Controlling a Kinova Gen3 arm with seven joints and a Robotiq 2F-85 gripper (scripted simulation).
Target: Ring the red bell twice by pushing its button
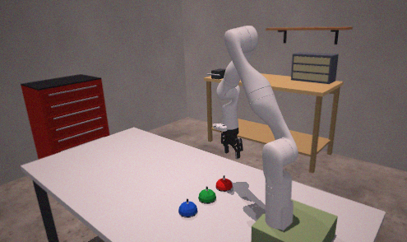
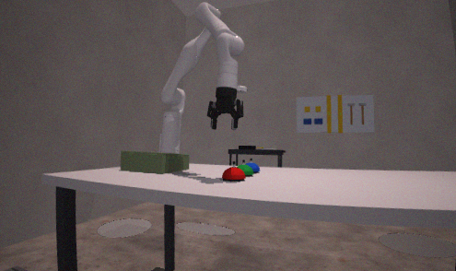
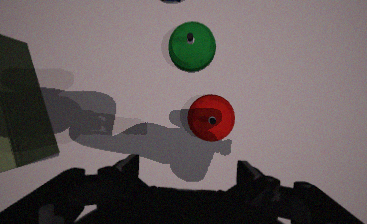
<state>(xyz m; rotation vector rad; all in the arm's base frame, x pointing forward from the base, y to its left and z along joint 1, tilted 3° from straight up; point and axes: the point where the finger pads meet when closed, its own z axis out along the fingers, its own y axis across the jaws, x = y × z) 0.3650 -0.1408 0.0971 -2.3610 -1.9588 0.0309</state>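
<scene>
Right now my hand is 3 cm short of the red bell, 2 cm to the right of it and 15 cm above it. The rest, counted from my hand: green bell: 2 cm ahead, 15 cm to the left, 15 cm below; then blue bell: 28 cm to the left, 15 cm below.
</scene>
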